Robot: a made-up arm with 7 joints.
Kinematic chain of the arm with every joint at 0, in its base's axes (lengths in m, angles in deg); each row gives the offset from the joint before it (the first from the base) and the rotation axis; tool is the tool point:
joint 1: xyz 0 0.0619 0 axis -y
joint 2: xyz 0 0.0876 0 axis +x
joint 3: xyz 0 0 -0.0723 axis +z
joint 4: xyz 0 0 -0.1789 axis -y
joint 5: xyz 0 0 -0.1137 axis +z
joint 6: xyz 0 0 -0.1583 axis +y
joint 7: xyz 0 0 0 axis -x
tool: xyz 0 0 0
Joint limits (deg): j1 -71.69..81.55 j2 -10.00..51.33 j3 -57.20..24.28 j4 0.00..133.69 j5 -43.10..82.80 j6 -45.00..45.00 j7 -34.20..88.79
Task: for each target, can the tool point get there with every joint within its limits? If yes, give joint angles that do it. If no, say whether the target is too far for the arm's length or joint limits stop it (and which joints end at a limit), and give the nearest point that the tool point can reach.
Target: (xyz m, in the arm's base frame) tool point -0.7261 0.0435 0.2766
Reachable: no: too far | nearest point -0.4892 0.0588 -0.1619 | short by 0.499 m
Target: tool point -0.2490 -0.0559 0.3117
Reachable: no: joint limits stop it (at a limit: joint 1, joint 2, joint 4) | nearest point 0.0598 0.0065 0.1366 | short by 0.360 m
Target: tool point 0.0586 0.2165 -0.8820
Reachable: no: too far | nearest point 0.0346 0.1890 -0.5206 | short by 0.363 m
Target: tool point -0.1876 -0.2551 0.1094
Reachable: no: joint limits stop it (at a limit: joint 1, joint 2, joint 3) | nearest point 0.0513 -0.0268 0.1014 | short by 0.331 m
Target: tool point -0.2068 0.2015 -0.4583
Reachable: yes | joints -35.20 17.27 -45.50 29.96 21.78 -16.79 -12.01
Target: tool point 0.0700 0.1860 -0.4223
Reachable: yes | joints -21.00 26.91 -31.84 69.66 -25.11 15.19 -19.83
